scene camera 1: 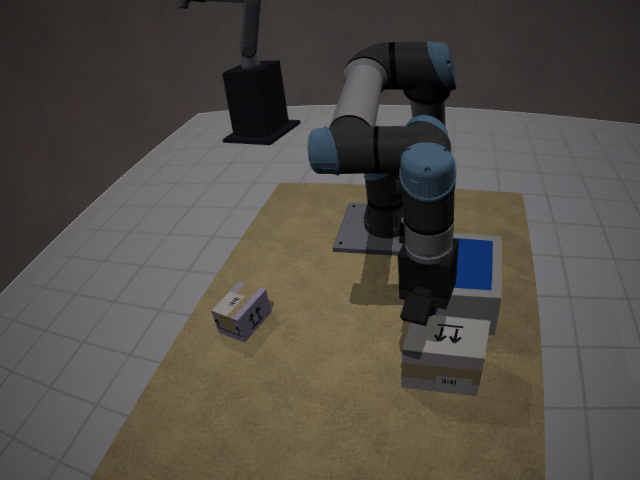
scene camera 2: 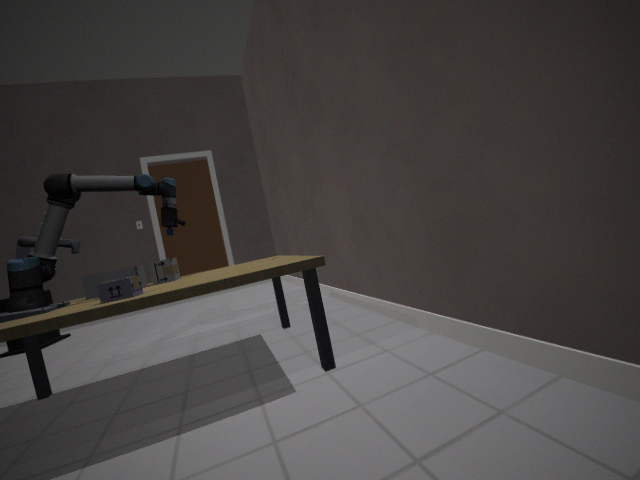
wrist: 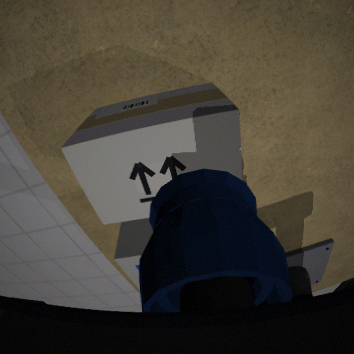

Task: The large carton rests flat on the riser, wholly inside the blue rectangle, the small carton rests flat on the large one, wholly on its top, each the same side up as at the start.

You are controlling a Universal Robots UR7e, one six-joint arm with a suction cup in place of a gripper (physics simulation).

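Observation:
The large carton (scene camera 1: 447,338) (scene camera 2: 168,270) (wrist: 130,150) lies on its side on the table in front of the riser; its arrow face is up, and its tape and barcode face points away from the riser. The grey riser (scene camera 1: 473,307) (wrist: 131,242) has a blue rectangle (scene camera 1: 475,263) on top, partly hidden by the arm in scene camera 1. The small carton (scene camera 1: 241,311) (scene camera 2: 116,290) stands on the table at the left in scene camera 1, barcode up and side arrows pointing up. My suction cup (scene camera 1: 433,311) (scene camera 2: 169,231) (wrist: 202,187) is open, holding nothing, well above the large carton.
The arm's base plate (scene camera 1: 351,242) is bolted to the table (scene camera 1: 310,403) behind the cartons. The riser stands to the right of the base in scene camera 1. A second arm on a dark pedestal (scene camera 1: 255,103) stands on the floor beyond the table.

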